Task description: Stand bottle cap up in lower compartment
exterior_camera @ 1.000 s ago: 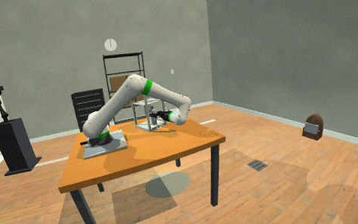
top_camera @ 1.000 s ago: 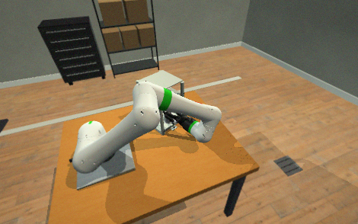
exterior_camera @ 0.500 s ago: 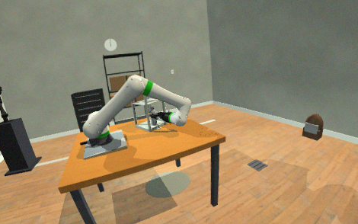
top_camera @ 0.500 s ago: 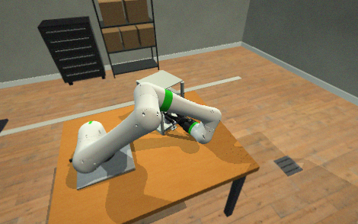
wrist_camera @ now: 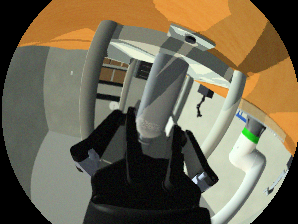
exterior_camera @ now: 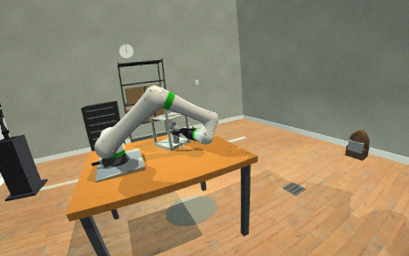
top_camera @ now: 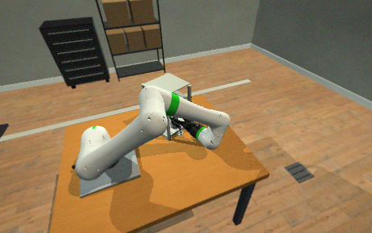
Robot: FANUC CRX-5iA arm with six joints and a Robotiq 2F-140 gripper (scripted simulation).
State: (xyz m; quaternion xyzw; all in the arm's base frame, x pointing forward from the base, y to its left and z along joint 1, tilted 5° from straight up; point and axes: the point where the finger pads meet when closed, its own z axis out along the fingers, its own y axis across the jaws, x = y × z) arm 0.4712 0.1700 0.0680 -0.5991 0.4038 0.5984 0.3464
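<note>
Right now my hand is 10 mm below the pale grey bottle. Also, from my hand: shelving unit 20 mm behind, 50 mm to the left, 50 mm above.
</note>
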